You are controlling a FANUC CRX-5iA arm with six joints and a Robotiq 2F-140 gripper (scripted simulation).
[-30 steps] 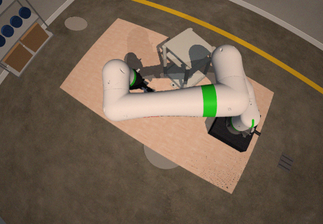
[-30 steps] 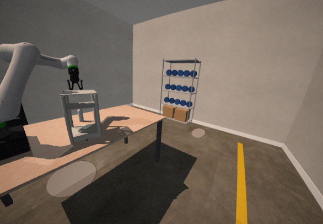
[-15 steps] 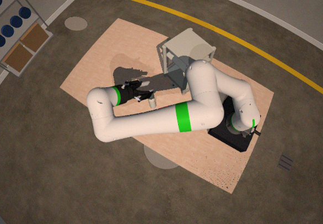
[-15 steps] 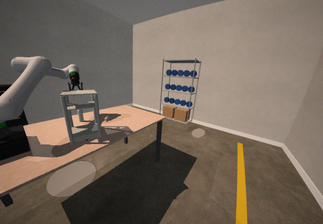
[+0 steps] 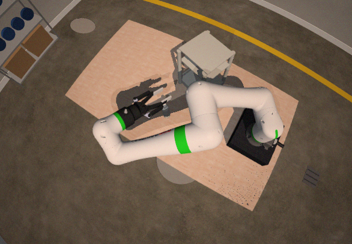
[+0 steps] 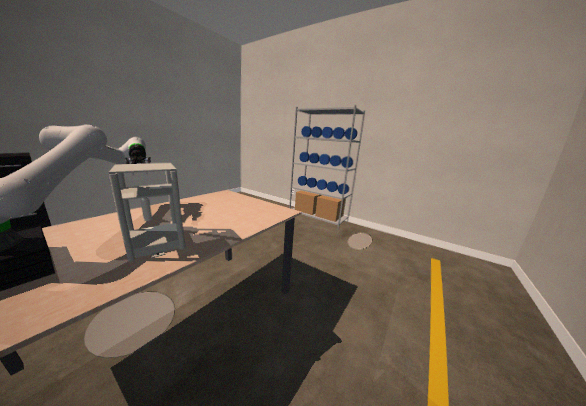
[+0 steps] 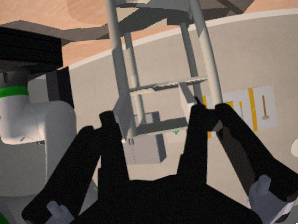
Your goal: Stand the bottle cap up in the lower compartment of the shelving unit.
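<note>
Right now the pale bottle is 190 mm below my hand. The rest, counted from my hand: grey shelving unit 330 mm to the right, 120 mm below, 80 mm behind.
</note>
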